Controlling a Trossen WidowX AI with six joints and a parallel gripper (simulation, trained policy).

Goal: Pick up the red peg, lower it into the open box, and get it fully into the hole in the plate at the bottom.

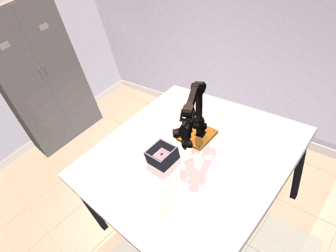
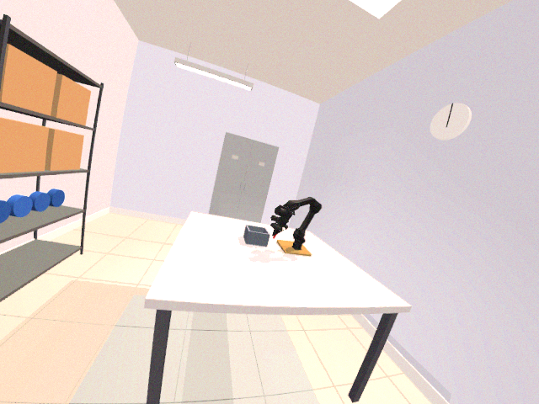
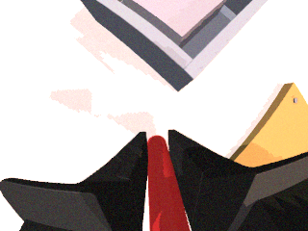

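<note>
Right now the plate is 140 mm to the right of my gripper tip, 70 mm ahead of it and 60 mm below it. The rest, counted from my gripper tip: red peg: 20 mm above, 10 mm to the left, 10 mm behind; grey box: 140 mm to the right, 80 mm below, 70 mm ahead.
</note>
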